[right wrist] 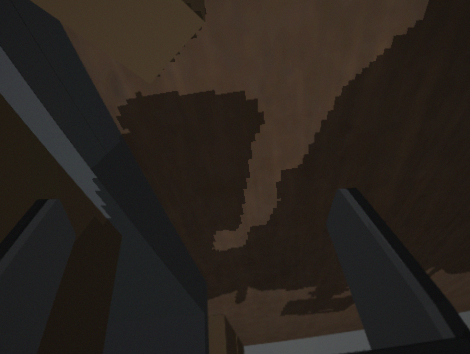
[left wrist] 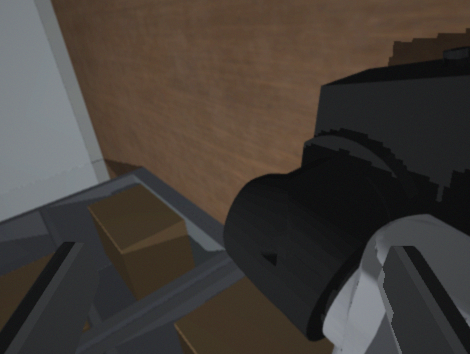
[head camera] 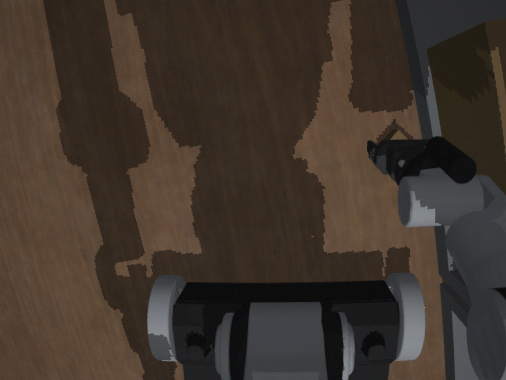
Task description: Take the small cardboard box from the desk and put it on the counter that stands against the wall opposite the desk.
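Seen in the pictures: left gripper, fingertip midpoint: (left wrist: pixel 237 261); right gripper, fingertip midpoint: (right wrist: pixel 203 212) (head camera: pixel 397 145); robot's base at its link origin: (head camera: pixel 285 301).
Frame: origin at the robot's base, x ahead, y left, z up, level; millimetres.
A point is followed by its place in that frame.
Note:
My right gripper (head camera: pixel 371 150) (right wrist: pixel 203 212) {z 180, x 390, y -213 mm} is open and empty, low over the wooden floor beside a grey rack (head camera: pixel 416 65) {z 53, x 554, y -292 mm} (right wrist: pixel 145 205) {z 37, x 587, y -287 mm}. A brown cardboard box (head camera: pixel 399 135) {z 51, x 402, y -253 mm} (right wrist: pixel 135 35) {z 51, x 379, y -255 mm} is on the floor close by the right gripper, partly hidden by it in the head view. Whether it is the task's small box, I cannot tell. My left gripper (left wrist: pixel 237 261) {z 474, x -341, y 224 mm} is open, with nothing between its fingers; a grey rack (left wrist: pixel 160 298) {z 341, x -890, y -558 mm} holding cardboard boxes shows beyond them. I cannot make out the desk or the counter in these views.
In the left wrist view, one box (left wrist: pixel 150 235) {z 225, x -1217, y -637 mm} sits in a rack compartment, another box (left wrist: pixel 240 320) {z 206, x -683, y -539 mm} lies nearer, and black and grey robot parts fill the right side. A large box (head camera: pixel 465 75) {z 245, x 515, y -320 mm} is in the rack at the head view's right. The wheeled base (head camera: pixel 285 292) {z 120, x 76, y 0 mm} is below.

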